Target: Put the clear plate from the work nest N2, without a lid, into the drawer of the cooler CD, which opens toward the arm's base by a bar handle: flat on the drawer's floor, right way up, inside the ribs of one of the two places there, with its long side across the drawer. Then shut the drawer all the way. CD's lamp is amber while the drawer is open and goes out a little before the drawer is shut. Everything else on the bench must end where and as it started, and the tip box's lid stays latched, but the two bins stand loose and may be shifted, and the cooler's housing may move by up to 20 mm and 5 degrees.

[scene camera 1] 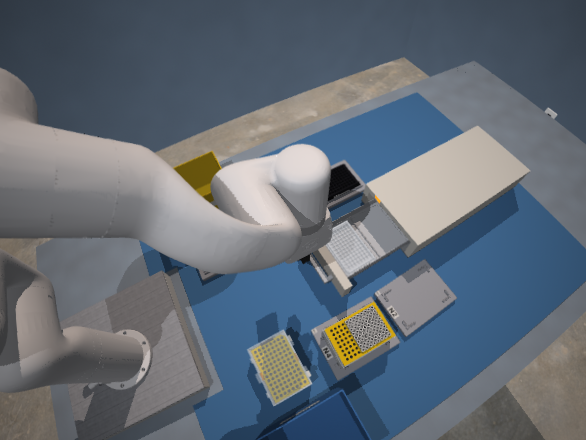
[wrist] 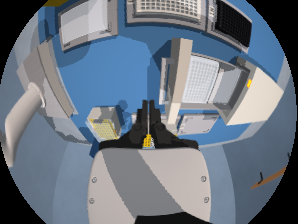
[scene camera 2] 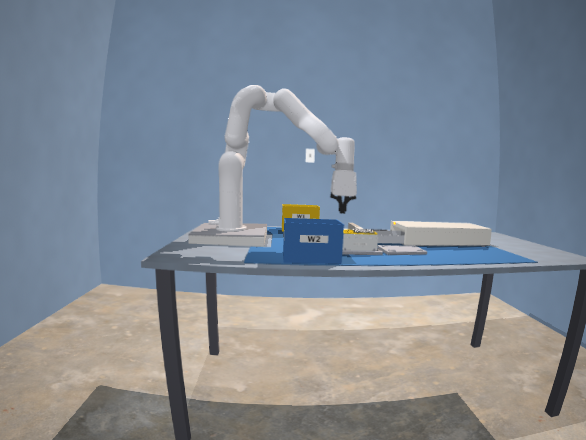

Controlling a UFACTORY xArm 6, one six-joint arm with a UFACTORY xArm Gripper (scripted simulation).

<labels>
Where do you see a beige cooler CD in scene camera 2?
At 416, 233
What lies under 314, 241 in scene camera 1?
My gripper.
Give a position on a work nest N2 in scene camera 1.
At 415, 295
</labels>
